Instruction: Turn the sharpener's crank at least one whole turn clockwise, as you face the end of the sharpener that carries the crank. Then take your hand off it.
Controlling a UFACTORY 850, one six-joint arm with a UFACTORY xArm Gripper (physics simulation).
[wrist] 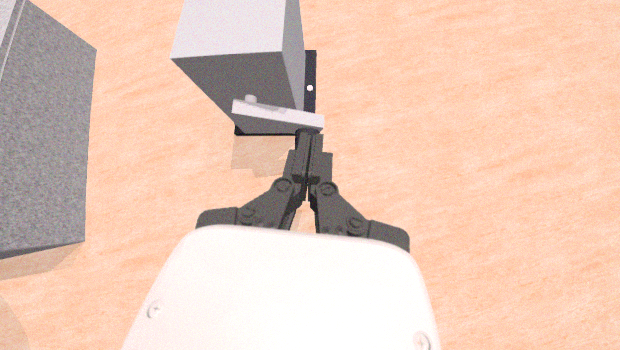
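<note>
The sharpener (230,27) is a light grey box at the top, left of centre, on a dark base (310,70); its dark end face is turned toward me. The crank arm (277,114) is a pale bar across that end, its right end lower in the view than its left. A round dark edge of the crank's handle shows at the arm's right end; the rest of the handle is hidden behind my fingers. My gripper (312,148) is shut and holds nothing. Its fingertips are at the handle; whether they touch it I cannot tell.
A large speckled grey box (50,135) stands at the left edge, apart from the sharpener. Wood-grained table top (475,150) shows to the right and between the two boxes. Faint shadows lie below both boxes.
</note>
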